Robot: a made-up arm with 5 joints.
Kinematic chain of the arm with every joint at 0, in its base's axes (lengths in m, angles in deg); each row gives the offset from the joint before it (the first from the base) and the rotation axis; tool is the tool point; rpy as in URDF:
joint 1: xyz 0.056 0 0.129 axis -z
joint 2: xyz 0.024 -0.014 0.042 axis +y
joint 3: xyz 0.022 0 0.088 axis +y
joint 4: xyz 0.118 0 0.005 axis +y
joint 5: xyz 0.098 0.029 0 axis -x
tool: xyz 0 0 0 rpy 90 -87.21 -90
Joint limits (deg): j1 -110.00..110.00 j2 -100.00..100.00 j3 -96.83..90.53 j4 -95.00..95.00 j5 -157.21..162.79
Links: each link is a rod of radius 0.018 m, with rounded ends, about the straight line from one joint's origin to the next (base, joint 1, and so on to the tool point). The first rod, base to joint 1, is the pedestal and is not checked.
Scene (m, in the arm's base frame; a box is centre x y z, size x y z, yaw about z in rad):
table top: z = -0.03
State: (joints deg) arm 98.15 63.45 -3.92 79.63 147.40
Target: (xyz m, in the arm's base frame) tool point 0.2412 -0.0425 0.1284
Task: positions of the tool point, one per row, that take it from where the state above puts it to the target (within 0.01 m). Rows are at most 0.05 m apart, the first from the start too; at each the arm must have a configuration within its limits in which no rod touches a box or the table.
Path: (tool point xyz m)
1: 0.0822 -0.1204 0.0385
2: 0.1153 -0.1281 0.0522
3: 0.1521 -0.1244 0.0684
4: 0.1882 -0.1082 0.0867
5: 0.2192 -0.0802 0.1069
6: 0.2412 -0.0425 0.1284

